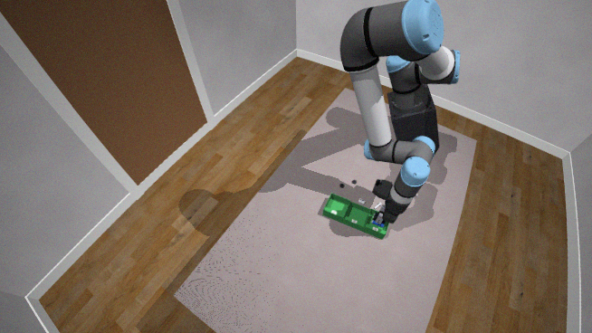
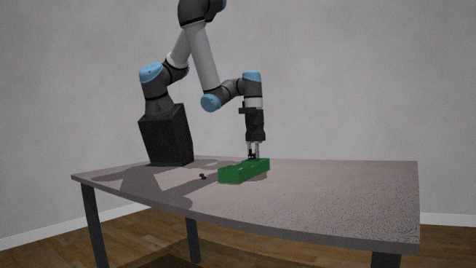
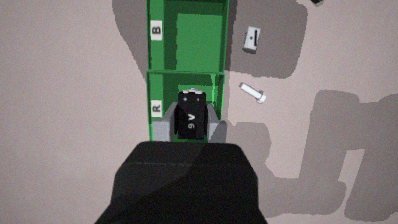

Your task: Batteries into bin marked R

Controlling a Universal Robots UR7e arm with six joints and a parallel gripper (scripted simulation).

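Now: the blue battery 6 cm below my hand. From my hand the other things lie so: black 9 V battery (1 cm to the right, 1 cm below); white bolt (9 cm behind, 6 cm below, 2 cm to the right); green bin row (8 cm to the right, 5 cm below, 1 cm ahead).
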